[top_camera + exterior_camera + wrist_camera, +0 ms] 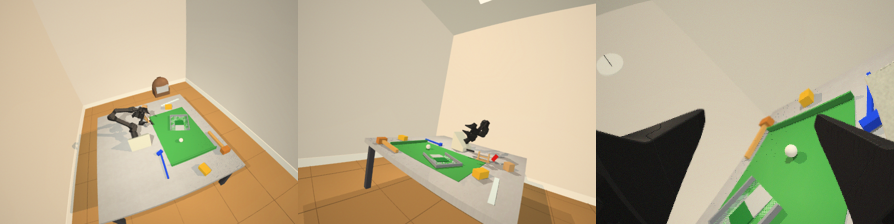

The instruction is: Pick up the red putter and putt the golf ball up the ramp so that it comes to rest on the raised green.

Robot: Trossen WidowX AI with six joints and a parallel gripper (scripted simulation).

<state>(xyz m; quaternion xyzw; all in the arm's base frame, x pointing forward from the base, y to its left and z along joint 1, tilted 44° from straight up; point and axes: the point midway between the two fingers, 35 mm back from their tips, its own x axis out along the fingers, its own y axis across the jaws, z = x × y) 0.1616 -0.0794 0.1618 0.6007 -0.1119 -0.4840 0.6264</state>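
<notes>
My gripper tip is 30 mm short of the wooden rack, 260 mm to the right of it and 220 mm above it. Also, from my gripper tip: blue putter 30 mm behind, 370 mm to the right, 240 mm below; then white golf ball 240 mm ahead, 220 mm to the right, 230 mm below; then green mat 290 mm ahead, 80 mm to the right, 260 mm below.
</notes>
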